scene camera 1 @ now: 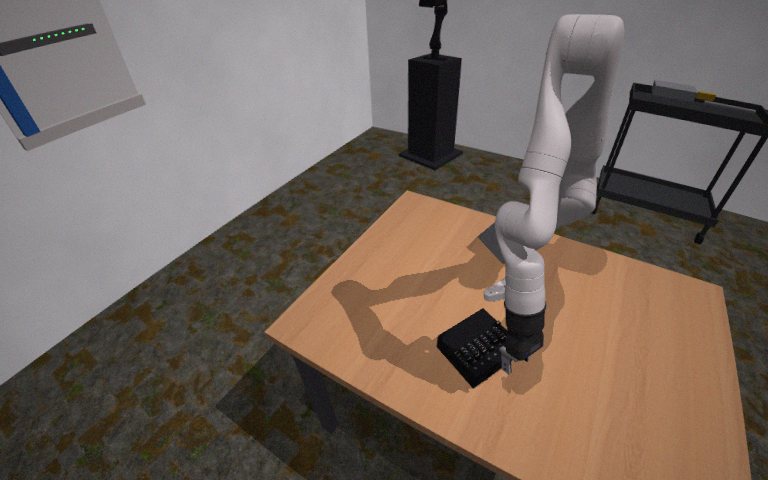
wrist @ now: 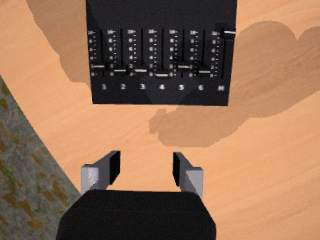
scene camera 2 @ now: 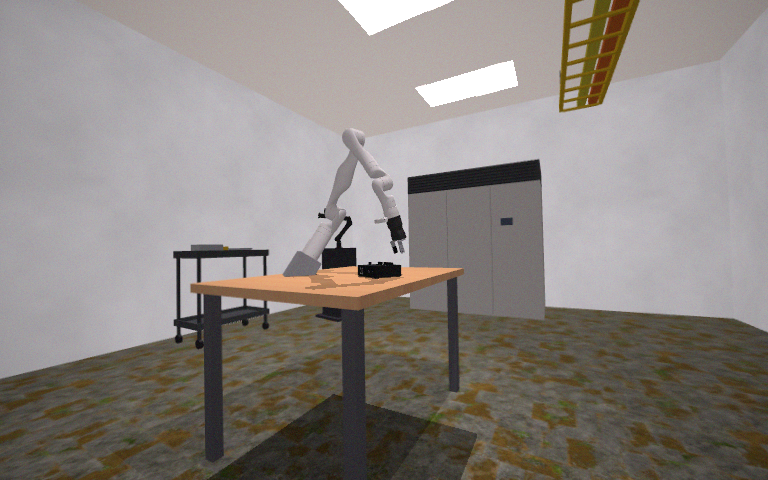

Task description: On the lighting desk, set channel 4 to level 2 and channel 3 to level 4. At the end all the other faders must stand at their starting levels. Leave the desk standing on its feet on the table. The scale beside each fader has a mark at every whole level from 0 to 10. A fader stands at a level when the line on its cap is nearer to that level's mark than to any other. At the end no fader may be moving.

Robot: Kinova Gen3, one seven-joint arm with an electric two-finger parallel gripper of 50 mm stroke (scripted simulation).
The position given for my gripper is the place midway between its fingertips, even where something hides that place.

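My gripper (scene camera 1: 515, 364). Gripper also in the wrist view (wrist: 146, 162).
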